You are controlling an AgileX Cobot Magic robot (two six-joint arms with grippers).
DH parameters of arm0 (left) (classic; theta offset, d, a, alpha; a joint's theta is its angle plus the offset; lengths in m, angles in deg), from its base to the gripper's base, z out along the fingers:
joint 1: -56.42 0.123 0 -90
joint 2: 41.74 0 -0.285 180
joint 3: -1.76 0 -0.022 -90
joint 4: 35.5 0.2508 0 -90
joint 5: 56.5 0 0.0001 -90
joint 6: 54.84 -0.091 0 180
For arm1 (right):
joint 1: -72.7 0.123 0 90
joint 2: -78.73 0 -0.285 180
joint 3: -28.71 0 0.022 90
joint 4: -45.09 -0.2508 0 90
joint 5: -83.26 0 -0.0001 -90
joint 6: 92.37 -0.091 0 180
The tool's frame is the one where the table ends.
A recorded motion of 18 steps. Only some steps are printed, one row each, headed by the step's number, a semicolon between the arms.
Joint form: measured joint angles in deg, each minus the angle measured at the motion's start. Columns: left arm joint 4, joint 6, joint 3, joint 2, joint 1, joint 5; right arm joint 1, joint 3, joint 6, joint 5, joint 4, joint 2.
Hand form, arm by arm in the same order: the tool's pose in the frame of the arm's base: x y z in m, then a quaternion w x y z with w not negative. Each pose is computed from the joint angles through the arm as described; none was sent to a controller.
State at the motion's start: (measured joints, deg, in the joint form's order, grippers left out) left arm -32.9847 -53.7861 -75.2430 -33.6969 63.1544 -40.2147; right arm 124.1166 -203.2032 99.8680 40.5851 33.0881 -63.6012
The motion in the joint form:
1: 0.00 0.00 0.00 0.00 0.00 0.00; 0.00 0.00 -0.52 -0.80 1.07 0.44
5: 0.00 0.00 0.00 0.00 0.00 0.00; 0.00 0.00 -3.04 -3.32 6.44 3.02
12: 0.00 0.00 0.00 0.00 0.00 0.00; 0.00 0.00 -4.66 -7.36 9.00 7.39
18: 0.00 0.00 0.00 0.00 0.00 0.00; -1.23 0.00 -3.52 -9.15 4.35 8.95
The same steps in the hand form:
1: 0.0545 0.0076 0.1885 0.63202 -0.04015 0.77233 0.04949; 0.3281 0.4303 0.2595 0.34024 -0.44668 0.79882 0.21587
5: 0.0545 0.0076 0.1885 0.63202 -0.04015 0.77233 0.04949; 0.3266 0.4196 0.2799 0.35228 -0.44812 0.80062 0.18465
12: 0.0545 0.0076 0.1885 0.63202 -0.04015 0.77233 0.04949; 0.3177 0.4041 0.3149 0.35995 -0.44502 0.80177 0.17191
18: 0.0545 0.0076 0.1885 0.63202 -0.04015 0.77233 0.04949; 0.3170 0.3952 0.3273 0.34707 -0.43555 0.80604 0.20036

